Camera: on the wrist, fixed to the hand. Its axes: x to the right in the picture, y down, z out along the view.
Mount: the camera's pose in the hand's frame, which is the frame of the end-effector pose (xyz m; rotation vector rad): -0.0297 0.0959 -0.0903 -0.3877 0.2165 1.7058
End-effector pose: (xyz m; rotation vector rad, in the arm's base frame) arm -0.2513 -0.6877 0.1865 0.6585 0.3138 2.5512
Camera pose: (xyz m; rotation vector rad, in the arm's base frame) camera -0.3120 -0.7937 0.1291 -0.2632 0.5826 -1.9629
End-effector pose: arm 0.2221 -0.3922 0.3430 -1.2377 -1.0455 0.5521
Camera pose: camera 0.3049 -0.4337 0.2447 -2.3265 0.3805 1.4488
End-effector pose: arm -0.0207 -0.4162 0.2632 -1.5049 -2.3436 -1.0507
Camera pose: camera 0.0546 -0.4718 0.3605 -2.3500 -0.1468 -0.9093
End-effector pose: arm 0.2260 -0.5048 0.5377 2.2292 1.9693 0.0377
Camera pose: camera 0.3048 -0.5355 0.6430 2.8024 -0.3890 0.7445
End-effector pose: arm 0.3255 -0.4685 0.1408 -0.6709 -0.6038 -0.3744
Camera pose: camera 0.3869 -0.4557 0.0212 -1.2501 0.3841 1.0489
